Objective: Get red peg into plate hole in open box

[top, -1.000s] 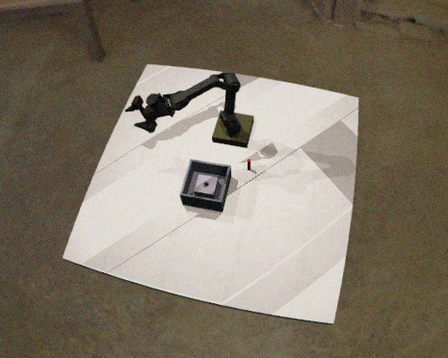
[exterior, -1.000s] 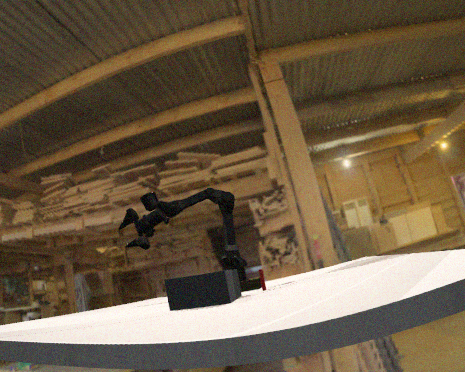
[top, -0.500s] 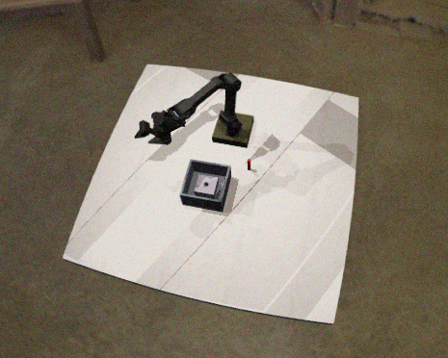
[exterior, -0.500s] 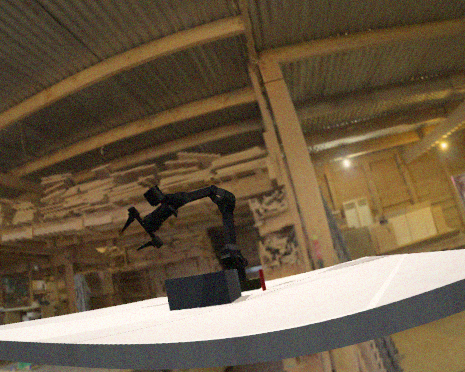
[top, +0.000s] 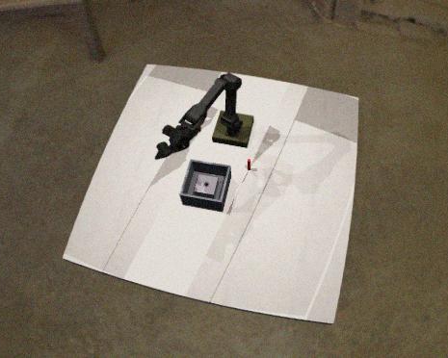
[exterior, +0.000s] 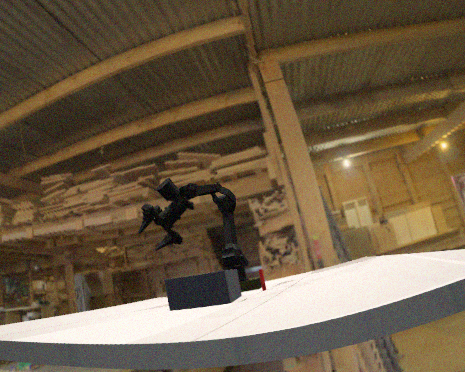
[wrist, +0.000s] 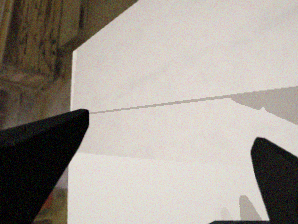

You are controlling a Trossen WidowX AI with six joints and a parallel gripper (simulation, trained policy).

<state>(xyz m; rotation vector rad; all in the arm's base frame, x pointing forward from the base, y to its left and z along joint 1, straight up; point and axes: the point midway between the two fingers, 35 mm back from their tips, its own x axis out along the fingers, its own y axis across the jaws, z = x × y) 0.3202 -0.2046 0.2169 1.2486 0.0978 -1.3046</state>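
Now: the red peg 350 mm to the left of my gripper tip, 200 mm below it and 160 mm behind it. Round my gripper tip: pale plate (190 mm below, 180 mm to the left, 10 mm behind); then dark box (210 mm below, 180 mm to the left, 10 mm behind).
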